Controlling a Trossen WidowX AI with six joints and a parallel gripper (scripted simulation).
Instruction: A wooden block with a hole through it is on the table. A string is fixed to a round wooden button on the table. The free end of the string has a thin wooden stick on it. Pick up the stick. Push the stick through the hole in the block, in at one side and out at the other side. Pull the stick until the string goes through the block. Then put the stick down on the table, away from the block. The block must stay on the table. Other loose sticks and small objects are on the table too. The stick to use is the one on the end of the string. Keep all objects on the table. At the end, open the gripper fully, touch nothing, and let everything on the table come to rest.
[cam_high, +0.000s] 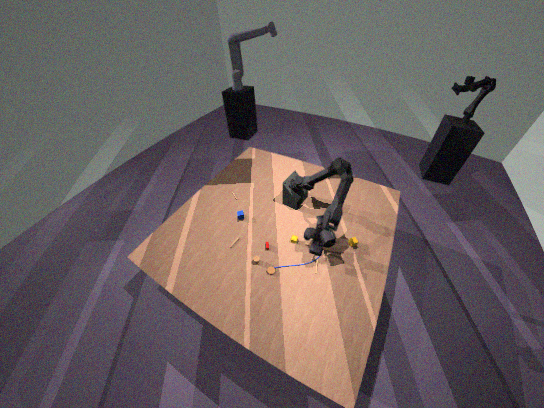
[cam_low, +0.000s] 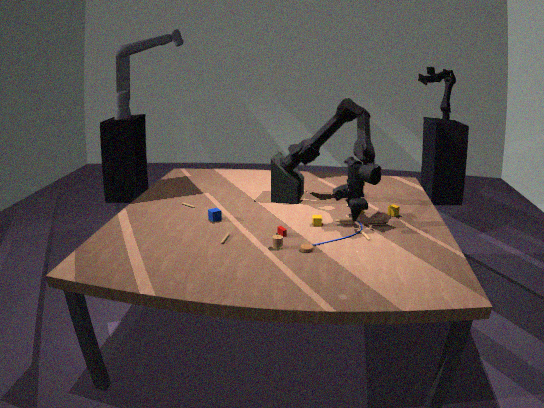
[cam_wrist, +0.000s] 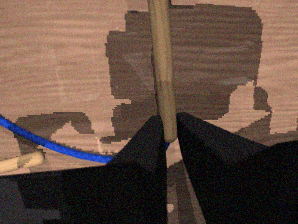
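Now: the red piece 90 mm ahead of my gripper tip and 260 mm to the right of it. From my gripper tip the other things lie so: blue cube 50 mm behind, 490 mm to the right; then wooden cylinder 190 mm ahead, 270 mm to the right; then round wooden button 210 mm ahead, 180 mm to the right, 10 mm below.
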